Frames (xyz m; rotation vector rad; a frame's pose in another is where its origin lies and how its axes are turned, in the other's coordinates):
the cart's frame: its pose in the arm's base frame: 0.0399 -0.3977 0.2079 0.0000 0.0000 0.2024
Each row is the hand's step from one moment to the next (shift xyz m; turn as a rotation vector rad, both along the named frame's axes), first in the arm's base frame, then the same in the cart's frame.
Working: the arm's base frame: its pose in the cart's frame: 0.0409 0.3976 -0.2079 0.0000 0.0000 -0.2024

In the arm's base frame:
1: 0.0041 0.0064 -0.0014 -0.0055 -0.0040 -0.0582
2: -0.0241 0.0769 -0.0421 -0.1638 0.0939 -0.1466
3: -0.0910 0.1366 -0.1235 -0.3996 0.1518 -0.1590
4: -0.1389 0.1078 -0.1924 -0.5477 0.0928 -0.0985
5: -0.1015 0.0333 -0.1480 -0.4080 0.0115 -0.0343
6: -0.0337 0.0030 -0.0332 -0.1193 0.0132 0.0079
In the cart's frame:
1: 0.0053 0.0054 -0.0014 -0.0062 -0.0028 -0.0582
2: -0.0081 0.0802 -0.0421 -0.1416 0.1249 -0.1466
3: -0.0617 0.1521 -0.1235 -0.3609 0.2290 -0.1590
4: -0.1144 0.1335 -0.1924 -0.5179 0.2010 -0.0985
5: -0.0927 0.0530 -0.1480 -0.3974 0.0933 -0.0343
6: -0.0324 0.0097 -0.0332 -0.1142 0.0369 0.0079

